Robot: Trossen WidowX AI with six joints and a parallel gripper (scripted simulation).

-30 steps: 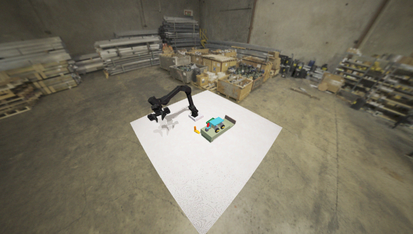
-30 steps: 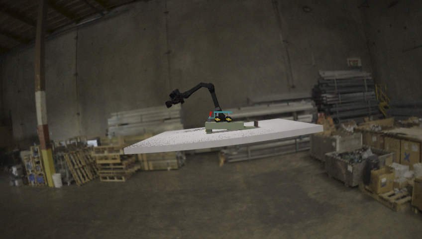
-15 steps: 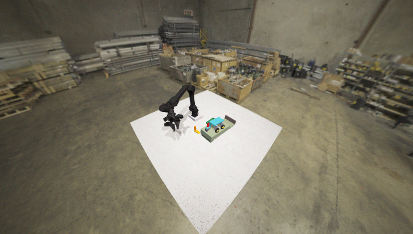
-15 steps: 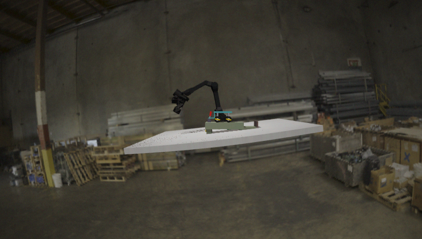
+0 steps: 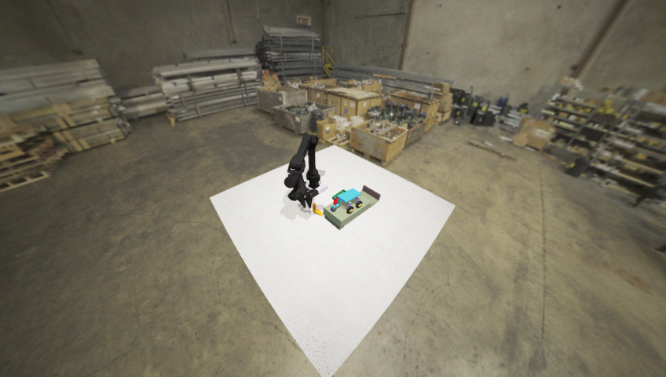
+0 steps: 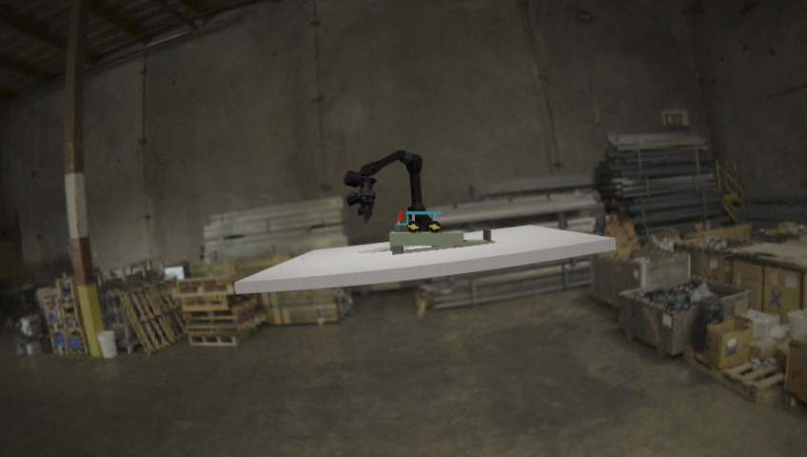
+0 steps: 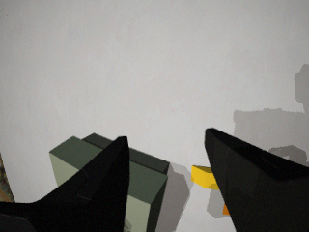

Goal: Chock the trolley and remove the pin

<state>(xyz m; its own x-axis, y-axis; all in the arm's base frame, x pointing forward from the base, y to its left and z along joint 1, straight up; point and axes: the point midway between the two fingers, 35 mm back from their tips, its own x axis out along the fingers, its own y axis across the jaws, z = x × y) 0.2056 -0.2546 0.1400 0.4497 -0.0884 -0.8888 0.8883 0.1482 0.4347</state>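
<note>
My gripper tip is now 30 mm past the yellow chock, 100 mm to the right of it and 120 mm above it. Also, from my gripper tip: trolley: 110 mm ahead, 230 mm to the left, 30 mm below; then red-headed stop pin: 80 mm ahead, 130 mm to the left, 10 mm below; then grey-green ramp: 110 mm ahead, 240 mm to the left, 100 mm below.
</note>
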